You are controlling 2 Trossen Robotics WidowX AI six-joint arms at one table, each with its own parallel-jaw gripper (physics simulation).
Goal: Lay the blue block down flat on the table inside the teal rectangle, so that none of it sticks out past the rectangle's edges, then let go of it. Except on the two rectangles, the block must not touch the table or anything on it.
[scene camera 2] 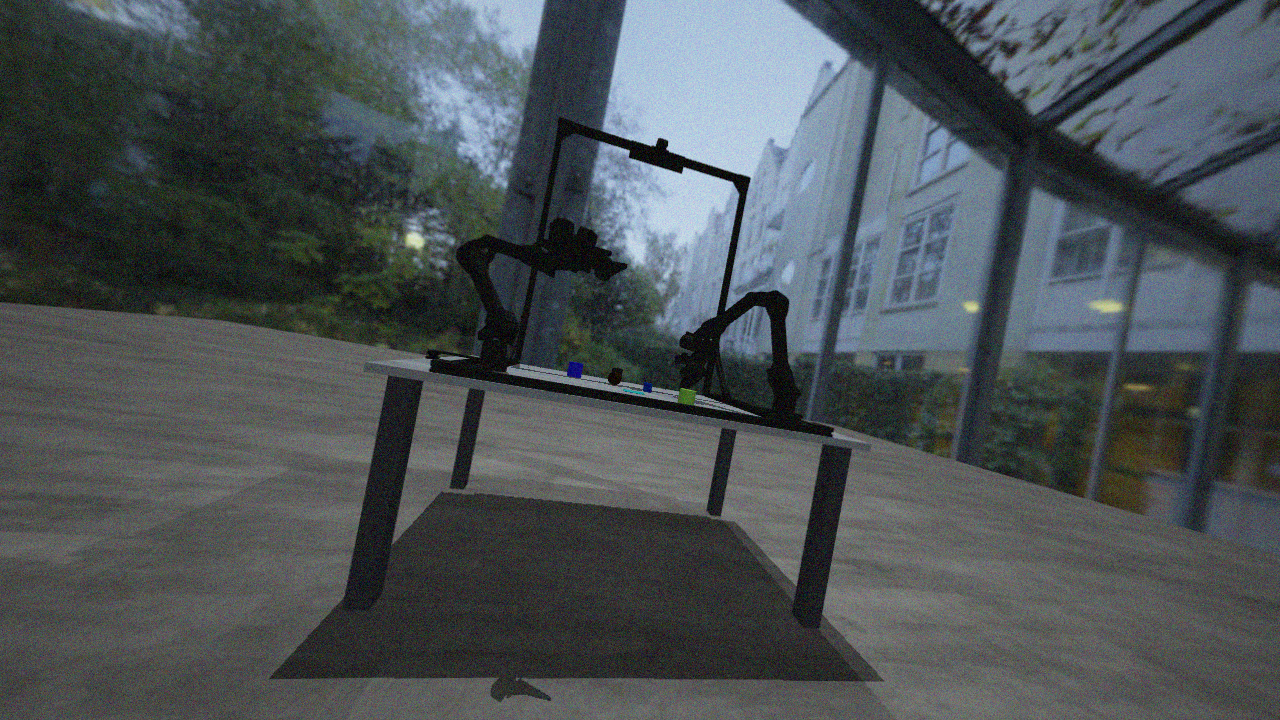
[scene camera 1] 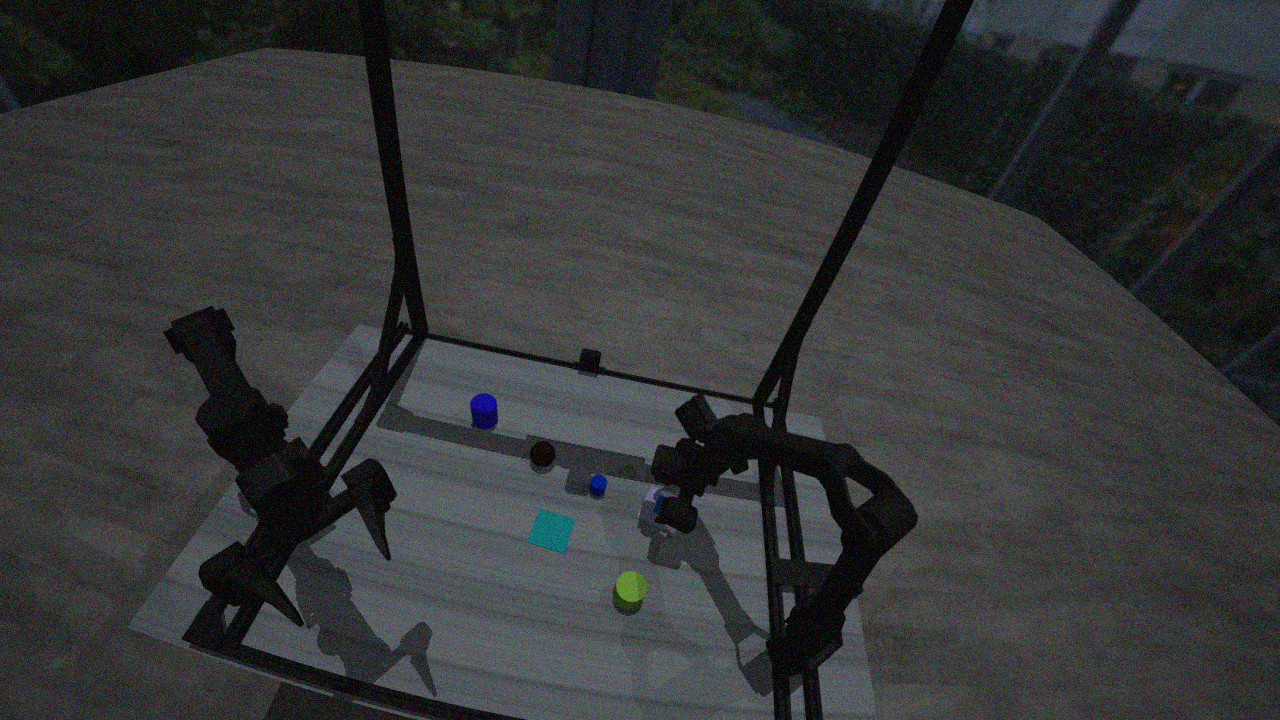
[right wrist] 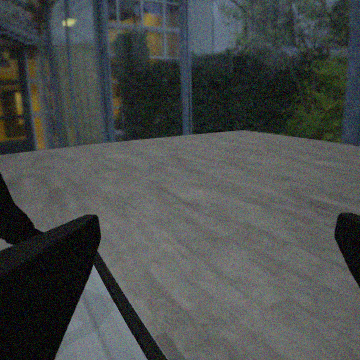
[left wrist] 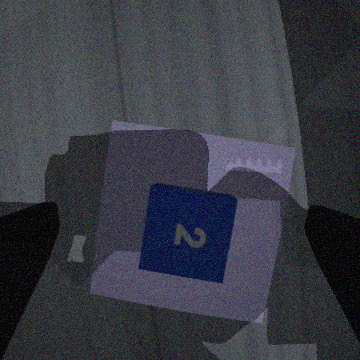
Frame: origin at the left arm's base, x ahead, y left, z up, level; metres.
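Seen in the pictures: left gripper, fingertip midpoint: (scene camera 1: 661, 502) (left wrist: 184, 216); right gripper, fingertip midpoint: (scene camera 2: 619, 260) (scene camera 1: 346, 590) (right wrist: 218, 225); left arm's base, origin of the base link: (scene camera 2: 782, 416) (scene camera 1: 792, 654); right arm's base, origin of the base link: (scene camera 2: 491, 363).
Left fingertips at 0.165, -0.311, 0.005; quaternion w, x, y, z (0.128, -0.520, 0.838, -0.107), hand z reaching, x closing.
Note:
Pixels of each thing's top centre, then the offset from my left fingertips to it, as dx, dy, dz. "*": a spot on its surface instead.
- blue block, middle of its top: (left wrist: 186, 235) (scene camera 1: 664, 504) -0.007, +0.003, -0.005
- lavender rectangle, surface spot: (left wrist: 117, 280) * -0.018, +0.043, -0.023
- teal rectangle, surface spot: (scene camera 1: 551, 531) (scene camera 2: 633, 391) * +0.211, +0.029, -0.023
- small blue cylinder, middle of its top: (scene camera 1: 598, 481) (scene camera 2: 648, 383) +0.116, -0.052, +0.007
- dark brown ball, middle of its top: (scene camera 1: 543, 446) (scene camera 2: 615, 371) +0.219, -0.125, +0.026
- larger blue cylinder, middle of its top: (scene camera 1: 483, 403) (scene camera 2: 576, 362) +0.338, -0.235, +0.030
- green cylinder, middle of its top: (scene camera 1: 631, 586) (scene camera 2: 688, 389) +0.091, +0.158, +0.020
The blue block (scene camera 1: 660, 506) (left wrist: 165, 210), its top marked 2, sits on the lavender rectangle (scene camera 1: 645, 506) (left wrist: 117, 280), well within its edges. The teal rectangle (scene camera 1: 551, 531) (scene camera 2: 634, 391) lies bare on the table, left of the lavender one in scene camera 1. My left gripper (scene camera 1: 670, 490) (scene camera 2: 683, 371) (left wrist: 184, 216) is open above the block, with one fingertip at each side of the left wrist view and the block between and a little below them in the picture. It partly hides the block in scene camera 1. My right gripper (scene camera 1: 345, 591) (scene camera 2: 618, 270) (right wrist: 218, 225) is open and empty, high above the table.
A small blue cylinder (scene camera 1: 597, 486) (scene camera 2: 647, 387) stands between the rectangles, farther back. A dark brown ball (scene camera 1: 542, 454) (scene camera 2: 615, 376) and a larger blue cylinder (scene camera 1: 484, 411) (scene camera 2: 575, 368) are back left. A green cylinder (scene camera 1: 630, 591) (scene camera 2: 686, 395) stands nearer the front. Dark frame posts flank the table.

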